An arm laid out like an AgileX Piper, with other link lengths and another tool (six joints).
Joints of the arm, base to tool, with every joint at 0 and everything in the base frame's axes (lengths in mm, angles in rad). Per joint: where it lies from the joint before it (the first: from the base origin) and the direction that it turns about. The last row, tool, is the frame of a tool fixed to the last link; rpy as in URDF.
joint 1: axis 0 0 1 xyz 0.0 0.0 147.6
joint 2: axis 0 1 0 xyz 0.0 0.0 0.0
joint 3: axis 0 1 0 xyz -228.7 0.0 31.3
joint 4: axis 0.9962 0 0.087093 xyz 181.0 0.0 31.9
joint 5: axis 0 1 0 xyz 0.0 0.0 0.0
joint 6: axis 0.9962 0 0.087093 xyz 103.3 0.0 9.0
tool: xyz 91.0 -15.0 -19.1 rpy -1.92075 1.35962 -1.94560
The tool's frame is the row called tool.
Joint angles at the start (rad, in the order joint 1, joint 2, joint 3, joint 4, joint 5, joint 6):
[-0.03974 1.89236 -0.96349 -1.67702 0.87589 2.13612]
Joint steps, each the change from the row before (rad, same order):
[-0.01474 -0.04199 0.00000 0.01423 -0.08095 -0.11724]
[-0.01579 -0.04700 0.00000 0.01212 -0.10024 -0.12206]
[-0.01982 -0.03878 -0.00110 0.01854 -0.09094 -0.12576]
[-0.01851 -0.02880 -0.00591 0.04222 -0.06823 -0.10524]
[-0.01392 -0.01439 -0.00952 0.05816 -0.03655 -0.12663]
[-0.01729 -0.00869 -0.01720 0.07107 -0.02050 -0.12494]
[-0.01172 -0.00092 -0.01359 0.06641 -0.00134 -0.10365]
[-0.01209 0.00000 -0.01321 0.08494 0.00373 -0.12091]
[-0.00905 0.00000 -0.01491 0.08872 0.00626 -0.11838]
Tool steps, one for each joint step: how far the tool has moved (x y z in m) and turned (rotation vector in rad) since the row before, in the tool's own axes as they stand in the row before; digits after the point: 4 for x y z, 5 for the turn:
[-0.0042 0.0026 -0.0041 -0.05411 0.01183 -0.07995]
[-0.0061 0.0053 -0.0056 -0.07376 -0.00181 -0.08690]
[-0.0055 0.0032 -0.0044 -0.06061 -0.00691 -0.08789]
[-0.0036 0.0015 -0.0035 -0.04520 -0.00226 -0.04922]
[-0.0013 -0.0012 -0.0017 -0.01796 0.00766 -0.06041]
[-0.0011 -0.0040 -0.0008 -0.00572 0.01140 -0.04193]
[0.0017 -0.0036 0.0003 0.00283 0.02048 -0.03134]
[0.0039 -0.0032 0.0005 0.00009 0.03037 -0.03288]
[0.0033 -0.0017 0.0001 -0.00556 0.02863 -0.02897]

